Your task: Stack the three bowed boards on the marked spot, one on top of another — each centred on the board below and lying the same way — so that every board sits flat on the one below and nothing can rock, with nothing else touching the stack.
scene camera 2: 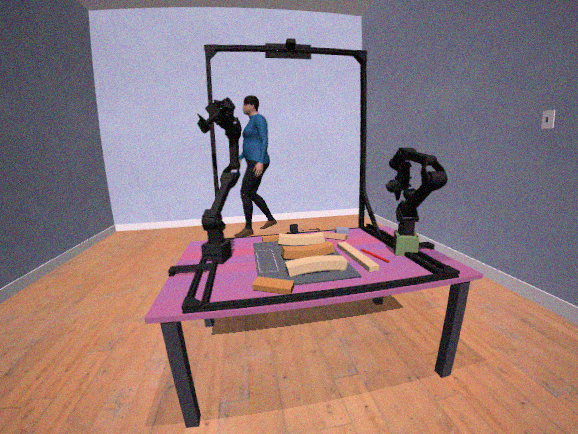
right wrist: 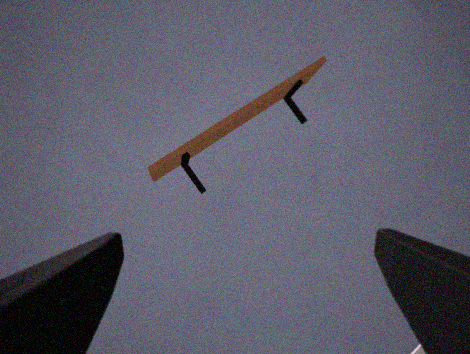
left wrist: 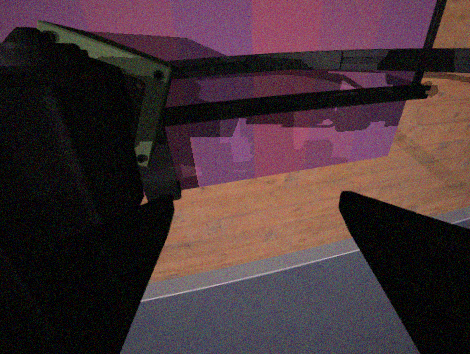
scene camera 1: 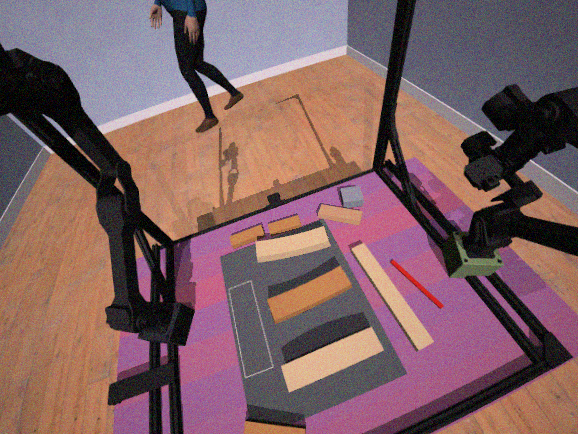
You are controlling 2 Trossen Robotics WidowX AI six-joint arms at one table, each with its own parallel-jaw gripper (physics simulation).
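Places are measured from the left arm's base along level axes (x ahead, y left, z up), in millimetres.
Where they show: left gripper, fingertip midpoint: (left wrist: 256,201); right gripper, fingertip midpoint: (scene camera 2: 205,107) (right wrist: 249,243); left arm's base at its link origin: (scene camera 2: 406,233) (left wrist: 100,106) (scene camera 1: 477,247); right arm's base at its link origin: (scene camera 2: 216,242) (scene camera 1: 159,320).
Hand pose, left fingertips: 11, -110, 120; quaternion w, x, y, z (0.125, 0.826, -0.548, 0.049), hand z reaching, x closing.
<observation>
Each offset is from my left fingertips to the top centre of the thing, as dx, dy, dz. "pt": to the spot under its first point. Level surfaces: height alone.
Three bowed boards lie apart on a dark grey mat {dz -206} (scene camera 1: 265,395) (scene camera 2: 325,276): a pale board {+499, +82, -154} (scene camera 1: 294,245) (scene camera 2: 301,239) at the far end, an orange board {+432, +238, -157} (scene camera 1: 311,295) (scene camera 2: 308,250) in the middle and another pale board {+366, +394, -155} (scene camera 1: 332,359) (scene camera 2: 316,265) at the near end, its middle arching upward. The marked spot {pt +632, +357, -206} (scene camera 1: 237,333) is a thin white rectangle on the mat's left side, with no board on it. My left gripper (scene camera 2: 394,189) (left wrist: 256,201) is open and empty, high at the right. My right gripper (scene camera 2: 200,122) (right wrist: 249,243) is open and empty, high at the left.
A long pale plank {+218, +211, -190} (scene camera 1: 392,296) (scene camera 2: 358,256) and a red stick {+135, +181, -206} (scene camera 1: 416,283) (scene camera 2: 375,255) lie right of the mat. Small blocks, one of them grey {+306, -130, -176} (scene camera 1: 351,196), lie beyond it. An orange block {+491, +567, -180} (scene camera 2: 273,285) lies at its near-left corner. A black frame surrounds the area. A person stands behind.
</observation>
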